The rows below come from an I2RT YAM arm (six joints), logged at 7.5 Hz.
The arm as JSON. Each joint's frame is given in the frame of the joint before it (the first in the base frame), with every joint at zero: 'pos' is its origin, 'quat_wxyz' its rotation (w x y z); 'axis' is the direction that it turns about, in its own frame. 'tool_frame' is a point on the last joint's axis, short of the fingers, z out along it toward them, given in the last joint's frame.
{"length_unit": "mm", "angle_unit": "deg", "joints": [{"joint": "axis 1", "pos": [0.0, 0.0, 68.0], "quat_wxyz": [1.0, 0.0, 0.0, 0.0], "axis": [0.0, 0.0, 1.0]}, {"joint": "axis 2", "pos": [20.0, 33.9, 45.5], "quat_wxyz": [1.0, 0.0, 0.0, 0.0], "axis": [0.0, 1.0, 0.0]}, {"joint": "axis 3", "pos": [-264.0, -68.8, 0.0], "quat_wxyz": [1.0, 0.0, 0.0, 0.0], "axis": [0.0, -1.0, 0.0]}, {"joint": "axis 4", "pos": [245.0, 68.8, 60.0], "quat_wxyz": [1.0, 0.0, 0.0, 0.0], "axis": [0.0, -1.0, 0.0]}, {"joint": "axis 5", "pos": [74.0, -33.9, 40.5], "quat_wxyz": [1.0, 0.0, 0.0, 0.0], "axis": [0.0, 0.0, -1.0]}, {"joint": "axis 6", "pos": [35.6, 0.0, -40.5], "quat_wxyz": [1.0, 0.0, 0.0, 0.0], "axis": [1.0, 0.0, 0.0]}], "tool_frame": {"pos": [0.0, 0.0, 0.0], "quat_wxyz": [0.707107, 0.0, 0.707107, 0.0]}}
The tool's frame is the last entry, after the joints.
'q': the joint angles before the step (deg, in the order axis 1, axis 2, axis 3, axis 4, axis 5, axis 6). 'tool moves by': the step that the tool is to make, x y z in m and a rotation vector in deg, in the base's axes. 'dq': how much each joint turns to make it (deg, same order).
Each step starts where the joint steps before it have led.
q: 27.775, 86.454, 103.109, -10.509, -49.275, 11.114
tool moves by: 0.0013, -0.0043, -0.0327, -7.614, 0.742, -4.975
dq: -0.456, -2.242, -5.567, -7.805, 4.467, -9.470
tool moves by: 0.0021, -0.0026, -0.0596, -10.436, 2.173, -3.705
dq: -0.162, -2.479, -11.054, -4.871, 5.163, -9.980
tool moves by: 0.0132, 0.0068, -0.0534, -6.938, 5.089, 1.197
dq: 0.046, 2.881, -5.832, -2.257, 0.508, -5.151
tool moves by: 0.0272, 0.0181, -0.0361, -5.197, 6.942, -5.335
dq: 1.056, 7.523, 1.685, -1.049, 6.107, 2.860
